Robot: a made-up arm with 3 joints. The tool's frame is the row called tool. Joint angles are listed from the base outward.
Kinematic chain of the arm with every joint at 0, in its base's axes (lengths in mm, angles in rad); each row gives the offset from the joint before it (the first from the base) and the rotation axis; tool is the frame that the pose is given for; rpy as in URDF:
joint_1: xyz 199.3 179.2 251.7 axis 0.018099 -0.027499 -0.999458
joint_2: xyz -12.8 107 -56.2 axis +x
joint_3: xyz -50.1 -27 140.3 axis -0.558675 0.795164 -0.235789
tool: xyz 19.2 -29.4 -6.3 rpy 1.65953 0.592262 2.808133
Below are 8 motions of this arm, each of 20 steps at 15 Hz.
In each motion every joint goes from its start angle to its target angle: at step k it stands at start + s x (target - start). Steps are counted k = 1, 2, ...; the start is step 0. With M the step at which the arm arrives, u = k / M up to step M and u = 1 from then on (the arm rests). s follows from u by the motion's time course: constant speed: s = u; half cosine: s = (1 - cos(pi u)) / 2; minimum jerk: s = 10 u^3 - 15 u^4 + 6 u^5.
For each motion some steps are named. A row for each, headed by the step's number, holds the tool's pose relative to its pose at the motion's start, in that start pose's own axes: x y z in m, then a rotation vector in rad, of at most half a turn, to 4 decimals.
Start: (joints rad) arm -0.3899 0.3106 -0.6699
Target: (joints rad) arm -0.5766 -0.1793 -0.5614
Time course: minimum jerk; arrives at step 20
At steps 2, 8, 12, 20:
2: 0.0001 0.0001 0.0005 0.0018 0.0046 0.0011
8: 0.0042 0.0032 0.0199 0.0649 0.1724 0.0345
12: 0.0136 0.0073 0.0411 0.1357 0.3726 0.0602
20: 0.0255 0.0116 0.0574 0.1941 0.5474 0.0692

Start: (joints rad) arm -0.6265 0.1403 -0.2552
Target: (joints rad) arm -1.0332 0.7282 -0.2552
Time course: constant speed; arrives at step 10
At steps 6, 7, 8, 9, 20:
6: -0.0013 -0.0265 -0.0519 -0.3621 -0.0518 0.2155
7: -0.0013 -0.0329 -0.0590 -0.4177 -0.0607 0.2585
8: -0.0011 -0.0397 -0.0656 -0.4718 -0.0699 0.3034
9: -0.0007 -0.0469 -0.0717 -0.5243 -0.0792 0.3501
20: -0.0001 -0.0545 -0.0773 -0.5751 -0.0887 0.3987

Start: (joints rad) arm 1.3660 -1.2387 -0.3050
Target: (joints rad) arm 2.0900 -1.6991 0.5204
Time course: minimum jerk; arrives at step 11
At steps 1, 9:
1: -0.0007 -0.0004 0.0007 0.0087 0.0028 0.0060
9: -0.0844 -0.1142 0.0889 1.1779 0.5511 0.9185

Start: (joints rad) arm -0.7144 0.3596 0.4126
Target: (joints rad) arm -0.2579 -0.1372 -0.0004
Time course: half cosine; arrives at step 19
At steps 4, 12, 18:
4: 0.0009 0.0061 0.0076 0.0238 -0.0492 -0.0402
12: -0.0048 0.0322 0.0567 0.1865 -0.2820 -0.2557
18: -0.0154 0.0393 0.0825 0.2819 -0.3666 -0.3494

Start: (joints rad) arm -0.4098 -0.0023 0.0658
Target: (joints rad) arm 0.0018 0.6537 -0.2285
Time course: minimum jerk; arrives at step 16
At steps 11, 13, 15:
11: 0.0116 -0.0545 -0.0342 -0.4324 -0.6502 -0.0127
13: 0.0172 -0.0635 -0.0374 -0.4972 -0.7599 -0.0376
15: 0.0194 -0.0667 -0.0383 -0.5198 -0.7990 -0.0480

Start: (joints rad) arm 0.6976 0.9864 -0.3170
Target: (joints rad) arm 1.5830 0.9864 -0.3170
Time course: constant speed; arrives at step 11
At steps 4, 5, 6, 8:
4: 0.0166 -0.0020 0.0024 0.0232 -0.1469 -0.2855
5: 0.0206 -0.0033 0.0034 0.0290 -0.1837 -0.3569
6: 0.0244 -0.0048 0.0045 0.0348 -0.2204 -0.4283
8: 0.0315 -0.0087 0.0071 0.0464 -0.2939 -0.5711

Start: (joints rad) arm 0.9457 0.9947 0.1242
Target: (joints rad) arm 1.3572 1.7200 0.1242
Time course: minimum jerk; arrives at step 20
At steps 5, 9, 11, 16, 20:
5: 0.0022 -0.0078 -0.0075 -0.0621 -0.0609 -0.0006
9: 0.0107 -0.0339 -0.0262 -0.2538 -0.2283 -0.0134
11: 0.0169 -0.0521 -0.0345 -0.3783 -0.3218 -0.0288
16: 0.0275 -0.0901 -0.0427 -0.6243 -0.4753 -0.0720
20: 0.0289 -0.0967 -0.0430 -0.6666 -0.4978 -0.0809

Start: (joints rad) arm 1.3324 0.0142 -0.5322
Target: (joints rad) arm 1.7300 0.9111 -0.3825
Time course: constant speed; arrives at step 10
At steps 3, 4, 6, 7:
3: 0.0017 -0.0116 -0.0338 -0.0359 -0.2743 0.0242
4: 0.0050 -0.0155 -0.0447 -0.0529 -0.3643 0.0278
6: 0.0157 -0.0237 -0.0650 -0.0950 -0.5412 0.0282
7: 0.0227 -0.0281 -0.0742 -0.1203 -0.6277 0.0250

